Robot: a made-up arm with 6 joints.
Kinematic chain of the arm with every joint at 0, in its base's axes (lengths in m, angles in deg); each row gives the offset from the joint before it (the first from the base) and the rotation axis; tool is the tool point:
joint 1: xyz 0 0 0.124 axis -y
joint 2: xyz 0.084 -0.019 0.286 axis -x
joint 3: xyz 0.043 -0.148 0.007 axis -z
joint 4: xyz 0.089 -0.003 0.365 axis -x
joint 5: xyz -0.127 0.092 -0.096 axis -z
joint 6: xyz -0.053 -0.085 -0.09 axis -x
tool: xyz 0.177 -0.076 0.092
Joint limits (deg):
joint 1: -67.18..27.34
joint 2: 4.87..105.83
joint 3: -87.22..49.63
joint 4: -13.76..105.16
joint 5: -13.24..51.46
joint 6: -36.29..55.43
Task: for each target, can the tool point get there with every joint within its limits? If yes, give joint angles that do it. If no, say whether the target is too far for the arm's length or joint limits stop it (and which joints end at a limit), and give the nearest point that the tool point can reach.
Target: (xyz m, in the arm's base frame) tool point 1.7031 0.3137 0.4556
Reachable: no: too far | nearest point 0.8914 0.1229 0.2975 | short by 0.849 m
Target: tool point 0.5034 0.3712 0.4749
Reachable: yes | joints -43.46 90.30 -20.53 47.23 42.73 -5.69
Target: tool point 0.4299 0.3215 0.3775
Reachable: yes | joints -46.95 96.79 -6.89 8.87 44.60 25.54
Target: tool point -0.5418 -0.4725 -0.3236
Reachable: no: joint limits stop it (at a limit: joint 1, joint 2, joint 5, joint 6) | nearest point -0.2651 -0.2018 0.5608 | short by 0.965 m
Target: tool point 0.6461 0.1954 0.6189
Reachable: yes | joints -36.62 51.18 -52.29 80.22 30.51 -15.16
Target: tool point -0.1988 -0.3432 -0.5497
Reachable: no: joint limits stop it (at a limit: joint 1, joint 2, joint 3, joint 5, joint 6) | nearest point 0.3204 0.2124 -0.0029 | short by 0.937 m
